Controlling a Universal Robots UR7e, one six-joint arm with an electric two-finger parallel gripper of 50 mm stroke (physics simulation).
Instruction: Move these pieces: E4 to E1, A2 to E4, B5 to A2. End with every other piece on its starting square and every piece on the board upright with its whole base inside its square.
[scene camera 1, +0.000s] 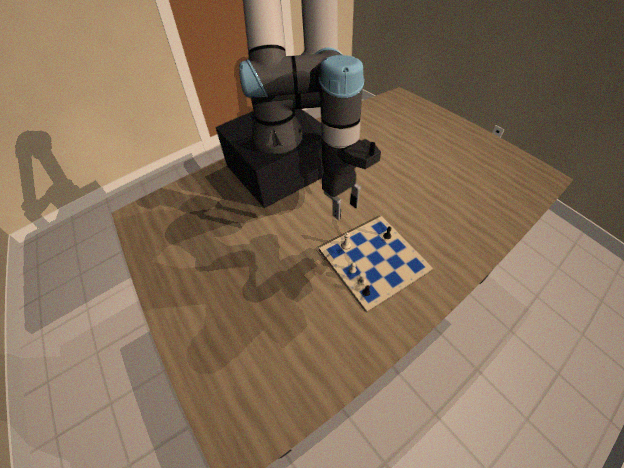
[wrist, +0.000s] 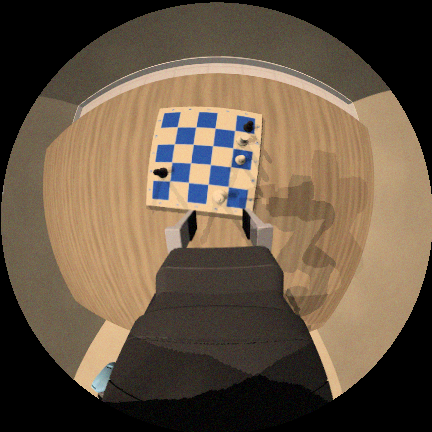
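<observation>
The blue and cream board (scene camera 1: 424, 271) (wrist: 154, 204) lies on the table. A black piece (scene camera 1: 366, 290) (wrist: 249, 126) stands on corner square E1. A black piece (scene camera 1: 387, 233) (wrist: 160, 172) stands on B5, at the opposite side. A white piece (scene camera 1: 345, 241) (wrist: 220, 196) stands on A2, in the row nearest the robot base. White pieces stand on D1 (scene camera 1: 360, 280) (wrist: 243, 141) and C1 (scene camera 1: 352, 268) (wrist: 240, 160). E4 is bare. My gripper (scene camera 1: 346, 211) (wrist: 218, 218) is open and empty, high above the board's A-row edge, near A2.
The wooden table (scene camera 1: 241, 342) (wrist: 110, 200) surrounds the board. The robot's dark base block (scene camera 1: 289, 176) stands at the back. Shadows of the arm fall on the table beside the column 1 side of the board.
</observation>
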